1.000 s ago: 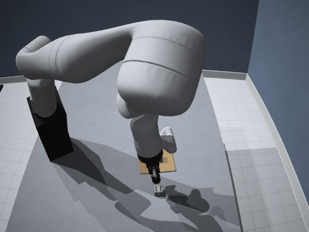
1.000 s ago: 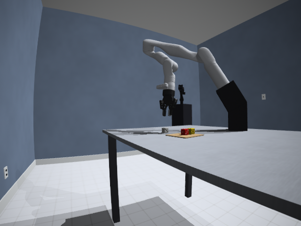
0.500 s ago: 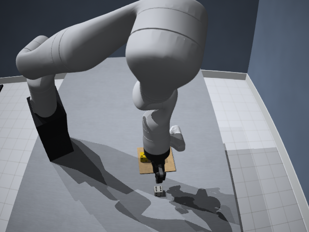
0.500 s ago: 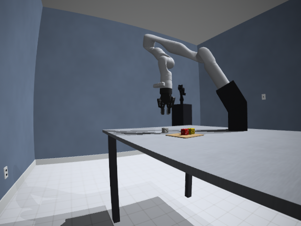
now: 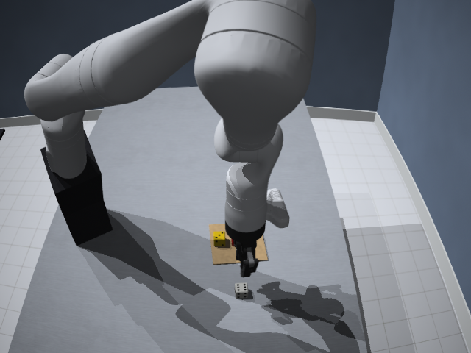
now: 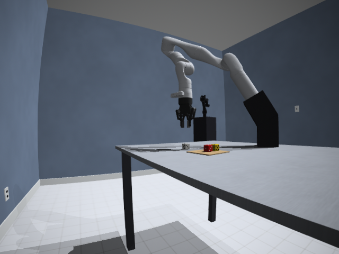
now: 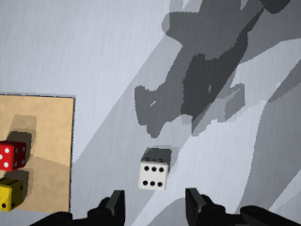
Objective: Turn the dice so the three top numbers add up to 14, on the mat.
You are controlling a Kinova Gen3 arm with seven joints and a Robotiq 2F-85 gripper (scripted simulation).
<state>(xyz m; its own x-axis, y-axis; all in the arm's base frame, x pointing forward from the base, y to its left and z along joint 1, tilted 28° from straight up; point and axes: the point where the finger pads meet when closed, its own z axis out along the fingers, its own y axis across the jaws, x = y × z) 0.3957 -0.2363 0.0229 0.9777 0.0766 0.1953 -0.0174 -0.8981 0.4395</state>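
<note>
Right now my hand is 120 mm above the white die. Round my hand: tan mat: 30 mm ahead, 170 mm to the left, 130 mm below; then red die: 30 mm ahead, 170 mm to the left, 110 mm below; then yellow die: 20 mm behind, 170 mm to the left, 110 mm below.
</note>
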